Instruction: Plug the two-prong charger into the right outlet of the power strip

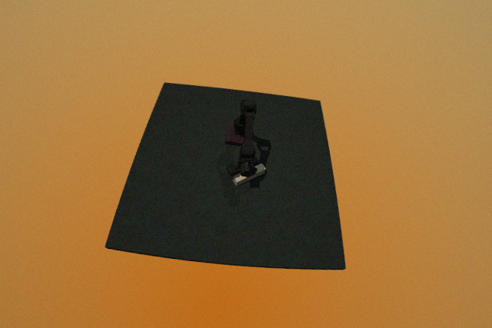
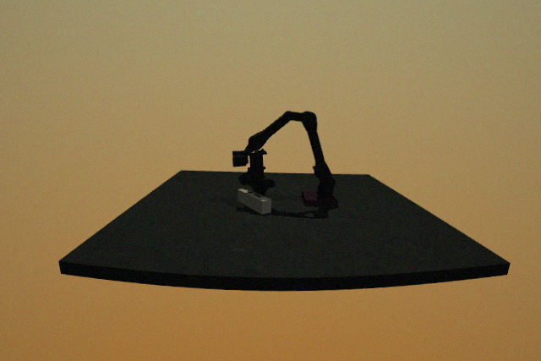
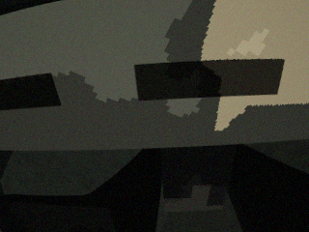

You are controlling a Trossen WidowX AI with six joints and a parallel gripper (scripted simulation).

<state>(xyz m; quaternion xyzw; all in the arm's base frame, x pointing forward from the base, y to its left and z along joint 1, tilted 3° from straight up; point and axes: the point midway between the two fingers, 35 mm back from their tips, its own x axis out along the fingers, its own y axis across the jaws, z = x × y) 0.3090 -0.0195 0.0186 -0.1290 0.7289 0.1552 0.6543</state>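
Now: gripper tip 2 cm short of the dark two-prong charger, 1 cm to the right of it and 1 cm below it.
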